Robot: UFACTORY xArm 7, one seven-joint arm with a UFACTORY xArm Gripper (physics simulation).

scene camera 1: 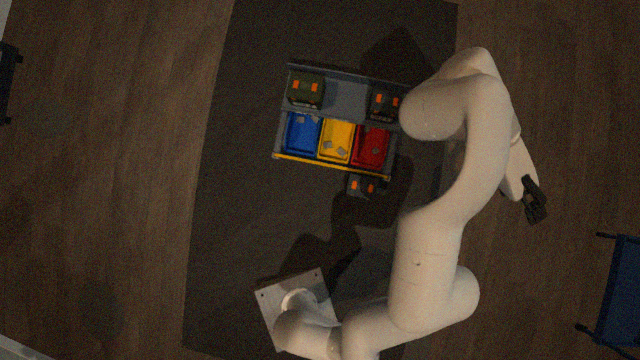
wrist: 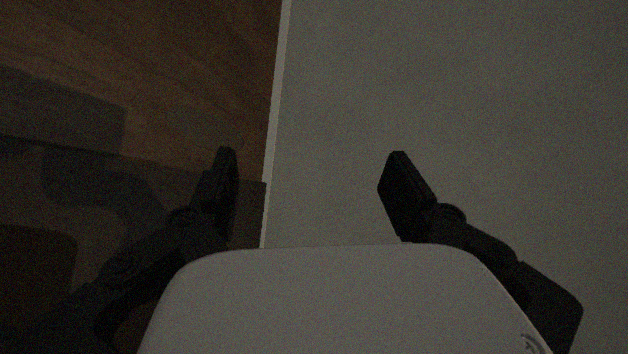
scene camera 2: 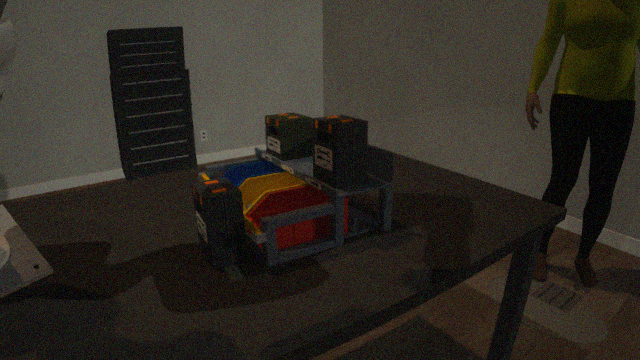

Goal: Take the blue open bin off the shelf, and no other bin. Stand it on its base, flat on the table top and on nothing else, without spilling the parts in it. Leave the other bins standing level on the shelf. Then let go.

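Where they show: gripper, fingertip midpoint: (scene camera 1: 523, 205) (wrist: 313, 169); arm's base at its link origin: (scene camera 1: 299, 305).
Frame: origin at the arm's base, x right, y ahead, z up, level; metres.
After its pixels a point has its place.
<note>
The blue open bin (scene camera 1: 302, 136) @(z -0.036, x -0.148, y 0.564 m) (scene camera 2: 254, 170) @(z 0.016, x -0.193, y 0.604 m) stands at the left end of the shelf's lower tier in scene camera 1, with small grey parts near its back. The yellow bin (scene camera 1: 338, 136) @(z -0.036, x -0.029, y 0.597 m) (scene camera 2: 272, 184) @(z 0.012, x -0.081, y 0.612 m) stands beside it, and the red bin (scene camera 1: 367, 149) @(z -0.036, x 0.079, y 0.580 m) (scene camera 2: 300, 201) @(z 0.005, x 0.030, y 0.633 m) is at the right end of the row. The grey shelf (scene camera 1: 346, 99) @(z 0.057, x -0.033, y 0.703 m) (scene camera 2: 340, 220) @(z 0.007, x 0.154, y 0.657 m) has a yellow front rail. My gripper (wrist: 313, 169) @(z 0.454, x 0.341, y 0.498 m) is open and empty in the wrist view, with wall and floor behind its fingers. In scene camera 1 it is off to the right, away from the bins.
A dark green case (scene camera 1: 305, 91) @(z 0.152, x -0.146, y 0.668 m) (scene camera 2: 290, 136) @(z 0.113, x -0.102, y 0.669 m) and a dark grey case (scene camera 1: 384, 106) @(z 0.177, x 0.076, y 0.677 m) (scene camera 2: 341, 150) @(z 0.128, x 0.122, y 0.676 m) stand on the upper tier, the green one behind the blue bin. Another dark case (scene camera 1: 362, 186) @(z 0.086, x 0.084, y 0.454 m) (scene camera 2: 218, 222) @(z 0.039, x 0.130, y 0.443 m) stands on the table (scene camera 1: 240, 210) @(z -0.045, x -0.295, y 0.254 m) (scene camera 2: 380, 295) @(z -0.045, x 0.320, y 0.634 m) before the red bin. A person stands beyond the table.
</note>
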